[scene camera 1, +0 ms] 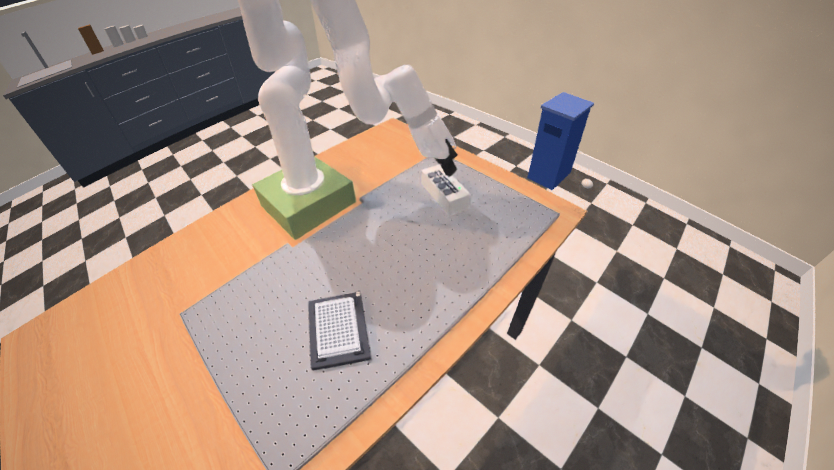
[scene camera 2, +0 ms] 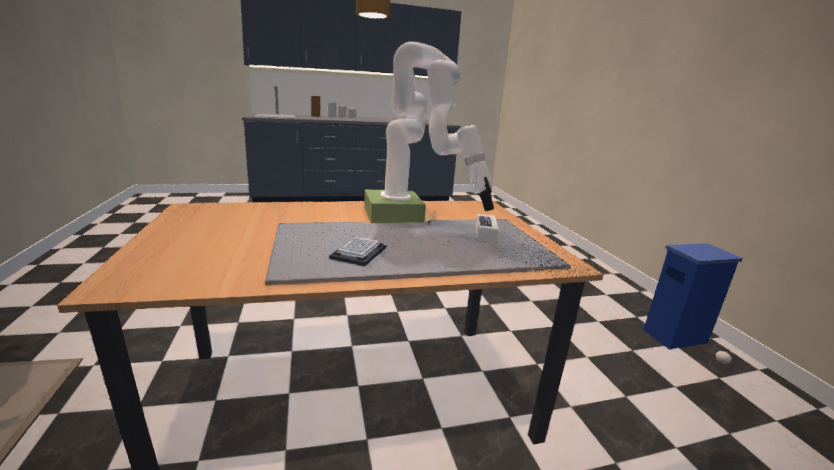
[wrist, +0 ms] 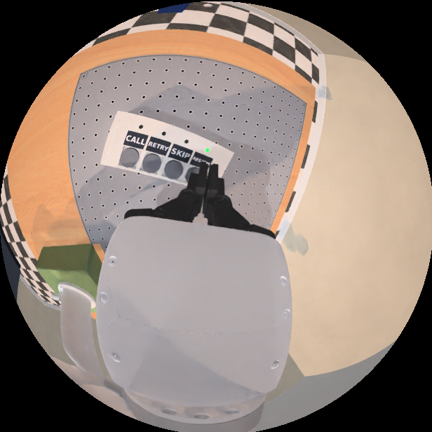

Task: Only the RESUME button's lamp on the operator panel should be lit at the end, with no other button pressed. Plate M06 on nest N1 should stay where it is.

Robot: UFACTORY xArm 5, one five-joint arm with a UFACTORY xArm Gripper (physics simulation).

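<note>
The white operator panel stands on the pegboard. In the wrist view its buttons are labelled CALL, RETRY, SKIP and RESUME. The lamp above RESUME is lit green; the other three lamps are dark. My gripper is shut and empty, above the panel's RESUME end and apart from it, partly hiding the RESUME button and its label. The white plate sits in the dark nest; their labels cannot be read.
The grey pegboard lies on the wooden table. The arm stands on a green block behind the pegboard. A blue bin and a small white ball are on the floor.
</note>
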